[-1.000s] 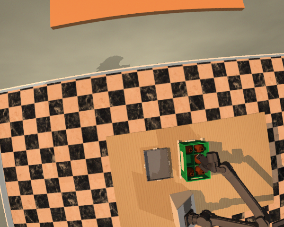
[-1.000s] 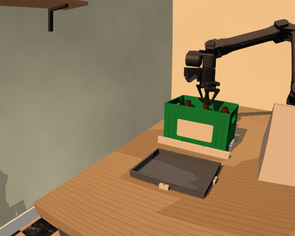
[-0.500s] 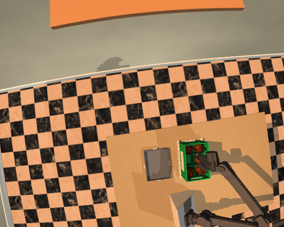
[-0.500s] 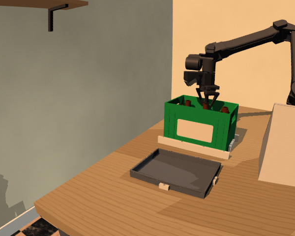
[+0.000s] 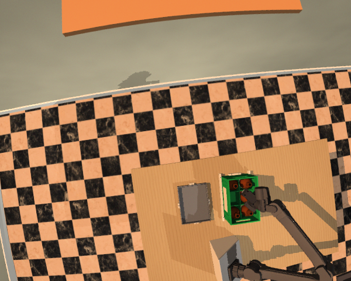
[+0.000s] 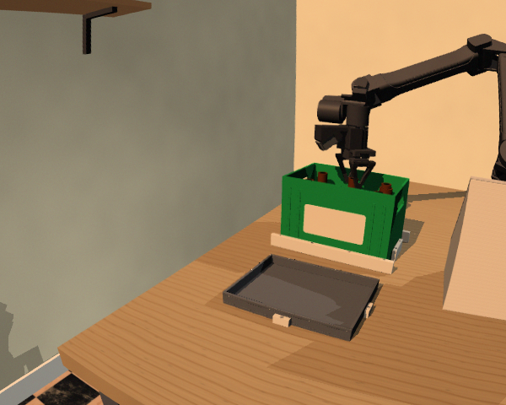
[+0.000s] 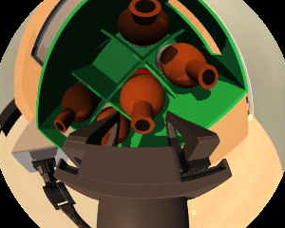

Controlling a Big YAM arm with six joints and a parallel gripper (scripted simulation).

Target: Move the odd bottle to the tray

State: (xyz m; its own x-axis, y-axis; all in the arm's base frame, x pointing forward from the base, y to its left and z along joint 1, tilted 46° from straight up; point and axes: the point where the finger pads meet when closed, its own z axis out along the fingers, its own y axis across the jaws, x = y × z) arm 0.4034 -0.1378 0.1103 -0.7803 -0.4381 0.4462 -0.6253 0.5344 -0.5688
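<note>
Now: the green crate 70 mm below my hand and 40 mm to the left of it. From my hand the other things lie so: dark grey tray: 320 mm to the left, 140 mm below, 10 mm ahead.
</note>
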